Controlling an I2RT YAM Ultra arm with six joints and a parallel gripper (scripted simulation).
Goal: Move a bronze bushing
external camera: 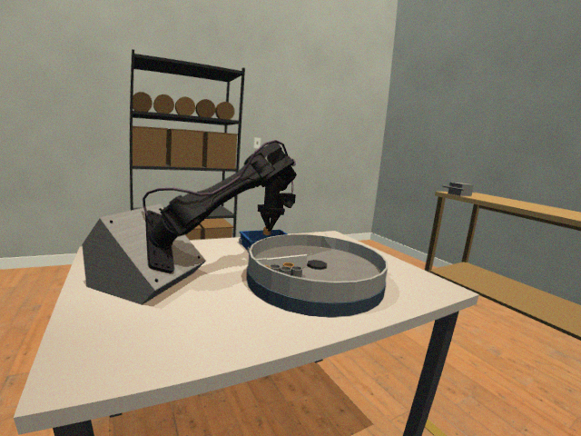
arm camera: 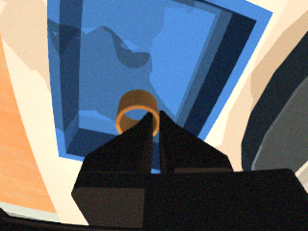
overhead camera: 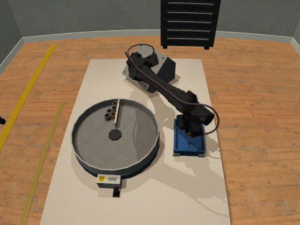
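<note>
My gripper is now 60 mm above the blue crate and 20 mm to the right of it. From my hand the other things lie so: grey turntable: 330 mm to the right, 80 mm behind, 30 mm below.
</note>
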